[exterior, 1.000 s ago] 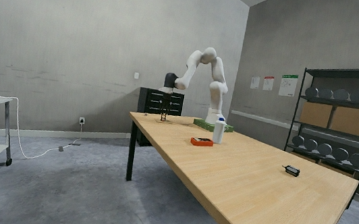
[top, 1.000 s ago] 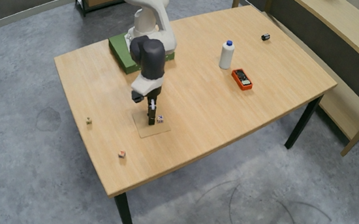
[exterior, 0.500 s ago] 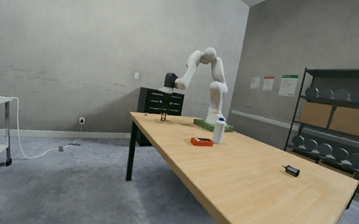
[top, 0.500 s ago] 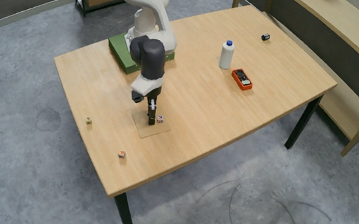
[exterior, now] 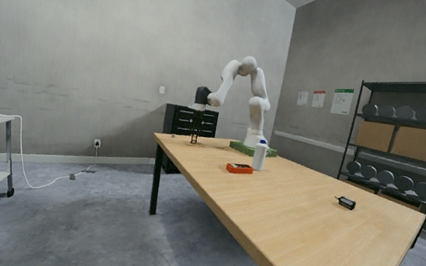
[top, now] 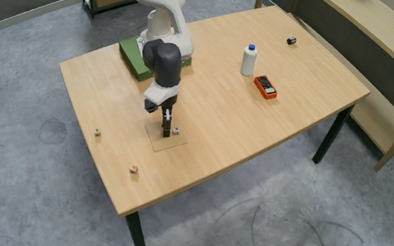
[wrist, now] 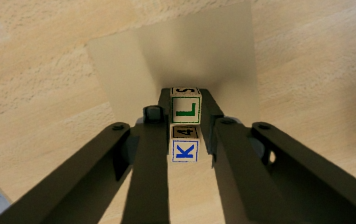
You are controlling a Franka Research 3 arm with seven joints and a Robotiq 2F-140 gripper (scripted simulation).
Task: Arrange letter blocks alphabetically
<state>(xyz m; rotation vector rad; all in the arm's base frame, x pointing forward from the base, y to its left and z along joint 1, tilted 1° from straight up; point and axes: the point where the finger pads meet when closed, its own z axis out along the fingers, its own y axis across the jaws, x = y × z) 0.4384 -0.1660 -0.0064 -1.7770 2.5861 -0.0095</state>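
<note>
My gripper is now 2 cm above the block. Round my hand: white bottle (18 cm behind, 52 cm to the left, 4 cm above); tan mat (4 cm below); orange meter (4 cm behind, 54 cm to the left, 3 cm below).
</note>
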